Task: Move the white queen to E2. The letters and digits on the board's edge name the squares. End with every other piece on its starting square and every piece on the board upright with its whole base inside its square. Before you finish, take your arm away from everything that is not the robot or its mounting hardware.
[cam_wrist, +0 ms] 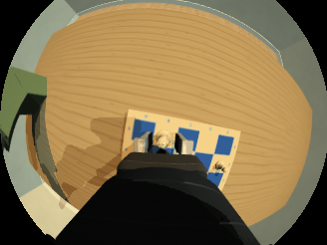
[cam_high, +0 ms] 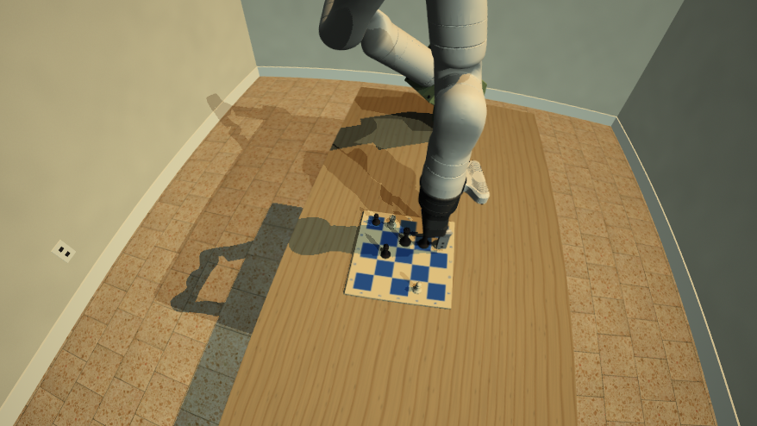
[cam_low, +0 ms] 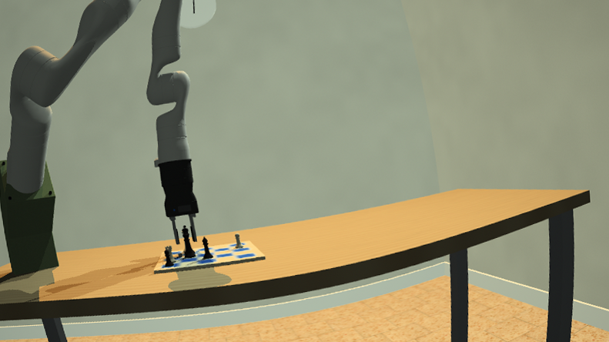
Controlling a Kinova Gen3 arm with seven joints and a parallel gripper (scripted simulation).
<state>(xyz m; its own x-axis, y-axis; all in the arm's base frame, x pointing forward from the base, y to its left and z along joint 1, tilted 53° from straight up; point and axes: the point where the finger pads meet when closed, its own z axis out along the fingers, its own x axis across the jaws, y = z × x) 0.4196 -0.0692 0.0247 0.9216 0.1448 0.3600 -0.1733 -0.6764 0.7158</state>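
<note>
The small white piece lies 100 mm ahead of my hand, 70 mm to the right of it and 20 mm below it. Round my hand: white queen 10 mm below; blue-and-cream chessboard 10 mm ahead, 80 mm to the right, 40 mm below.
</note>
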